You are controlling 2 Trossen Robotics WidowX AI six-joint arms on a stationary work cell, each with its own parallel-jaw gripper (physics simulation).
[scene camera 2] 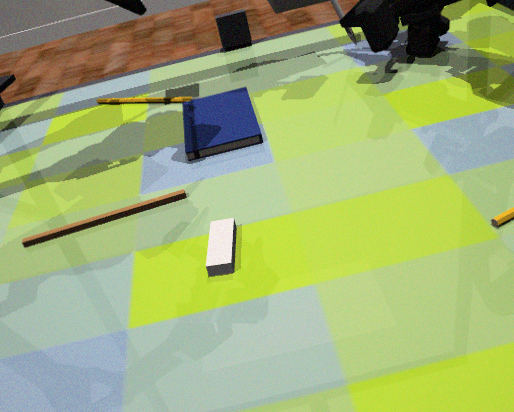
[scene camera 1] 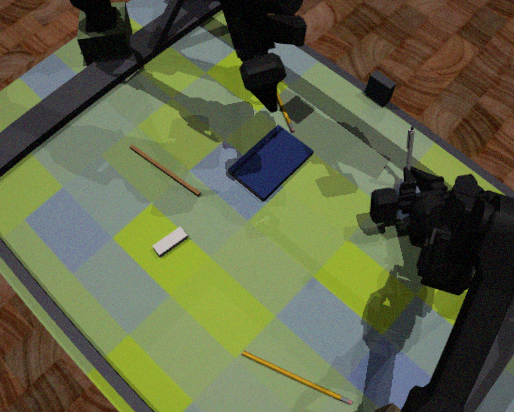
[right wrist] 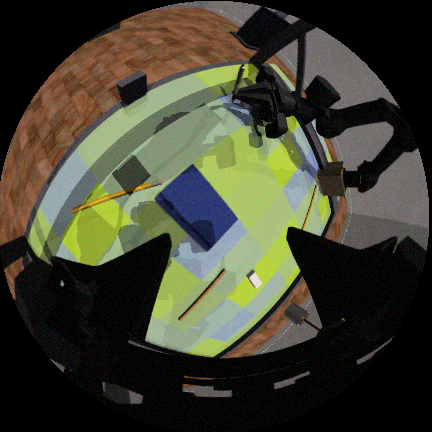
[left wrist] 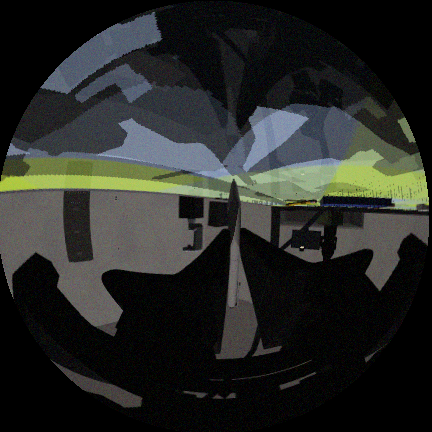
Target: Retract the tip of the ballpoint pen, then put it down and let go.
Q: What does the brown stick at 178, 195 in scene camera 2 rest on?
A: The table.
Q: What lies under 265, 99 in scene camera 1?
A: The right gripper.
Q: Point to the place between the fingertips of the left gripper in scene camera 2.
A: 342, 22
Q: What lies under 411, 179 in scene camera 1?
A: The left gripper.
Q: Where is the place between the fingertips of the left gripper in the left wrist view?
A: At 233, 233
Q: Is the right gripper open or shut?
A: Open.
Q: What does the right gripper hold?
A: Nothing.
